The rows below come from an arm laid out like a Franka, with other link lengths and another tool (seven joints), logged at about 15 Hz.
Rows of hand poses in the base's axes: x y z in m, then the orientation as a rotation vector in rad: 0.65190 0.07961 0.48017 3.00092 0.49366 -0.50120; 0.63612 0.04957 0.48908 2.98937 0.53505 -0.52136; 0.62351 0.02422 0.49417 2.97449 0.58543 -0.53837; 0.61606 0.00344 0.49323 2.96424 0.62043 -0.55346; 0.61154 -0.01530 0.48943 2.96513 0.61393 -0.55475; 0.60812 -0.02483 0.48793 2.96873 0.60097 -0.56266; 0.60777 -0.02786 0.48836 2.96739 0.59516 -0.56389; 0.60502 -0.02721 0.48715 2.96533 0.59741 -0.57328; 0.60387 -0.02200 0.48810 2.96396 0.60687 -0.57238; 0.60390 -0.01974 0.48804 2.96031 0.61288 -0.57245; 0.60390 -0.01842 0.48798 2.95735 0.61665 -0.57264; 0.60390 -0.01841 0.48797 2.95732 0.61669 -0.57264; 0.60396 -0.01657 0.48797 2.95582 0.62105 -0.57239; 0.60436 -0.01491 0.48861 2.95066 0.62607 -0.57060; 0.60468 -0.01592 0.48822 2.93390 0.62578 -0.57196; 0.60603 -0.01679 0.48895 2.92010 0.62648 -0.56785; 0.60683 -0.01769 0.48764 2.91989 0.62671 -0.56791; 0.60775 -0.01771 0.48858 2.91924 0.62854 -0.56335
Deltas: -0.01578 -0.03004 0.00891 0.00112 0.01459 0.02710; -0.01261 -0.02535 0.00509 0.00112 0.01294 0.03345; -0.00745 -0.02078 -0.00094 0.00156 0.01127 0.02296; -0.00452 -0.01874 -0.00380 -0.00111 0.00053 -0.00417; -0.00342 -0.00953 -0.00150 -0.00025 0.00471 -0.00914; -0.00035 -0.00303 0.00043 -0.00294 0.00039 -0.00310; -0.00275 0.00065 -0.00121 -0.00078 0.00620 0.00144; -0.00115 0.00521 0.00095 0.00157 -0.00013 0.00604; 0.00003 0.00226 -0.00006 -0.00153 0.00016 0.00464; 0.00000 0.00132 -0.00006 -0.00157 0.00015 0.00311; 0.00000 0.00001 -0.00001 -0.00002 0.00000 0.00003; 0.00006 0.00184 0.00000 -0.00005 0.00000 0.00304; 0.00040 0.00166 0.00064 -0.00329 -0.00123 0.00464; 0.00032 -0.00101 -0.00039 -0.01554 -0.00028 0.00491; 0.00135 -0.00087 0.00073 -0.01271 -0.00364 0.00494; 0.00080 -0.00090 -0.00131 -0.00012 0.00004 0.00020; 0.00092 -0.00002 0.00094 -0.00020 -0.00295 0.00159
